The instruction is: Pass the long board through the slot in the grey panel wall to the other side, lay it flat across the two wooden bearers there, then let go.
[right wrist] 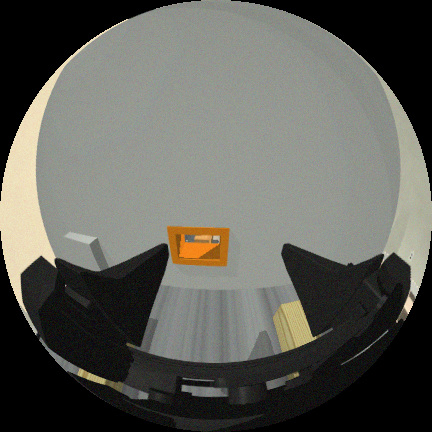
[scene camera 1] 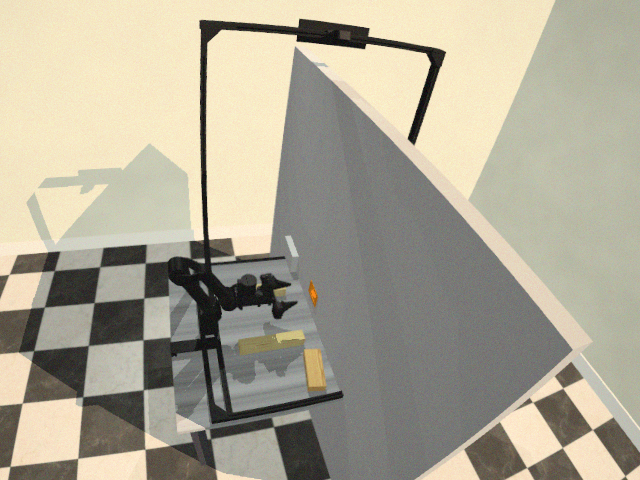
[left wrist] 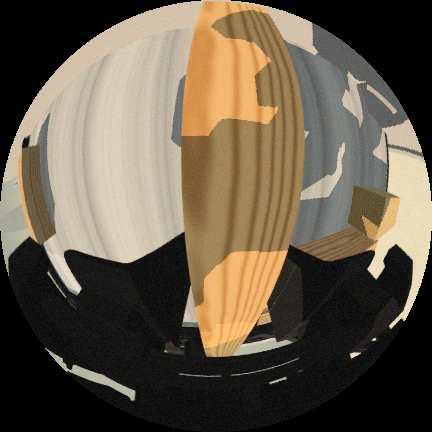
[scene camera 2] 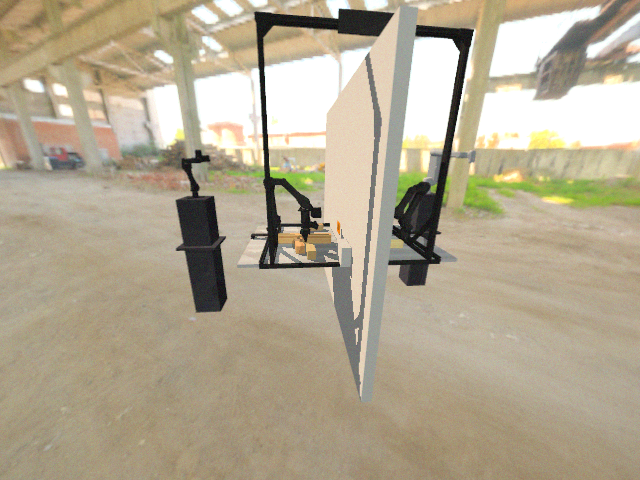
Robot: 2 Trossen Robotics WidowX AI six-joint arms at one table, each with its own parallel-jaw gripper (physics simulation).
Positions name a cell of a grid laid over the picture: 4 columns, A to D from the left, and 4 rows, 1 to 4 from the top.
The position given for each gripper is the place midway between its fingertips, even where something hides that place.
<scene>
The right gripper (scene camera 1: B3) is open, holding nothing. Further things: the left gripper (left wrist: C3), an orange-framed slot (right wrist: B3) and a grey panel wall (left wrist: D1).
The right gripper also shows in the right wrist view (right wrist: C3).
</scene>
